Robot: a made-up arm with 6 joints. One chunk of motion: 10 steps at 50 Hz.
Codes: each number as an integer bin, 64 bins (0 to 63) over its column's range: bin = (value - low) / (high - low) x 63, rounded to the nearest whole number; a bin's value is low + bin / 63 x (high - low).
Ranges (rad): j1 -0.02..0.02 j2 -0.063..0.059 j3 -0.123..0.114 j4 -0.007..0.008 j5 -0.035..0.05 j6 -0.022..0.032
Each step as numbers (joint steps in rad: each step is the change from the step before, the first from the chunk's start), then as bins.
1 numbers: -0.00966 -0.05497 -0.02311 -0.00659 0.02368 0.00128
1 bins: 16 4 27 2 43 27
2 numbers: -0.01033 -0.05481 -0.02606 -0.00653 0.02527 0.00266
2 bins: 15 4 26 2 45 29
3 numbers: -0.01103 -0.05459 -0.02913 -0.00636 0.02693 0.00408
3 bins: 14 4 25 3 46 30
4 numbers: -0.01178 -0.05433 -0.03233 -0.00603 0.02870 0.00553
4 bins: 13 4 24 4 47 32
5 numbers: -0.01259 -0.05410 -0.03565 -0.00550 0.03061 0.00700
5 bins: 12 5 23 6 49 34
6 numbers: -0.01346 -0.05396 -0.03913 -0.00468 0.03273 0.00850
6 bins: 10 5 22 10 50 36
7 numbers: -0.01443 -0.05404 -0.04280 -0.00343 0.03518 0.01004
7 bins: 9 5 21 15 52 37
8 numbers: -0.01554 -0.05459 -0.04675 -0.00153 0.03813 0.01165
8 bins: 7 4 20 23 54 39
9 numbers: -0.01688 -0.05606 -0.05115 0.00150 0.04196 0.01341
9 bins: 5 4 19 36 57 41
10 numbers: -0.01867 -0.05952 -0.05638 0.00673 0.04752 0.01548
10 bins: 2 2 18 58 61 44
